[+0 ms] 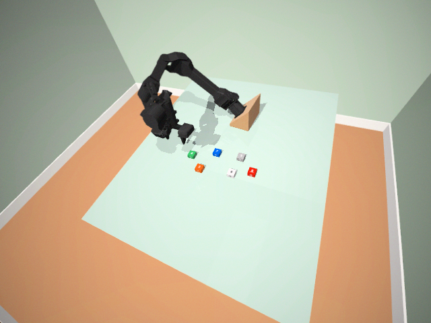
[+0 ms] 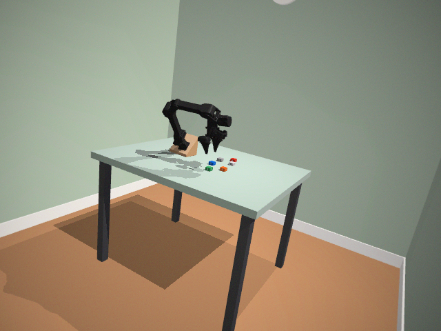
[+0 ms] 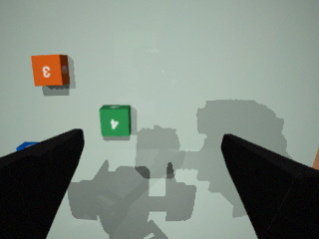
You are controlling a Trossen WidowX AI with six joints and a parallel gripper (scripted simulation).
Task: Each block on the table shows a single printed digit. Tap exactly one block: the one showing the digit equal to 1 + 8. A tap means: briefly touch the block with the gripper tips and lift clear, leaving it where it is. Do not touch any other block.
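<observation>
My gripper tip is 34 cm to the right of the red block, 11 cm above it and 2 cm past it. From my gripper tip the other things lie so: green block: 11 cm below, 4 cm to the left, 2 cm behind; orange block: 11 cm to the left, 11 cm below, 4 cm ahead; blue block: 15 cm to the left, 11 cm below, 7 cm behind.
</observation>
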